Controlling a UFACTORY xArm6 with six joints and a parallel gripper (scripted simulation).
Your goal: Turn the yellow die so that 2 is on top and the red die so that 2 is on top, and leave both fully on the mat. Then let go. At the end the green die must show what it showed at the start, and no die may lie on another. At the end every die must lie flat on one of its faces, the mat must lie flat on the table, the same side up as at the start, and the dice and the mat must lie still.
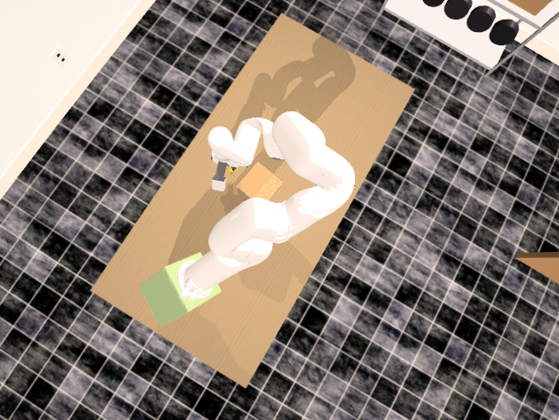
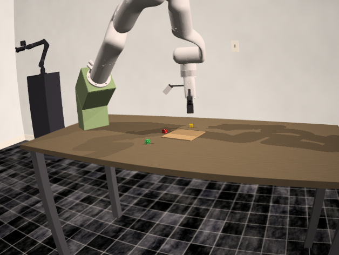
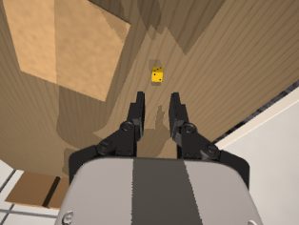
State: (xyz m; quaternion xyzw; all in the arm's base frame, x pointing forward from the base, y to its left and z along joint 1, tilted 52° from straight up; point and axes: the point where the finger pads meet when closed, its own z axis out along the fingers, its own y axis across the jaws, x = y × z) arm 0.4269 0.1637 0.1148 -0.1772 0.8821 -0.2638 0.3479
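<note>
My hand is 80 mm above the yellow die. Also, from my hand: red die: 110 mm to the right, 100 mm behind, 80 mm below; then green die: 270 mm to the right, 120 mm behind, 80 mm below; then tan mat: 130 mm to the right, 90 mm below, 10 mm behind.
</note>
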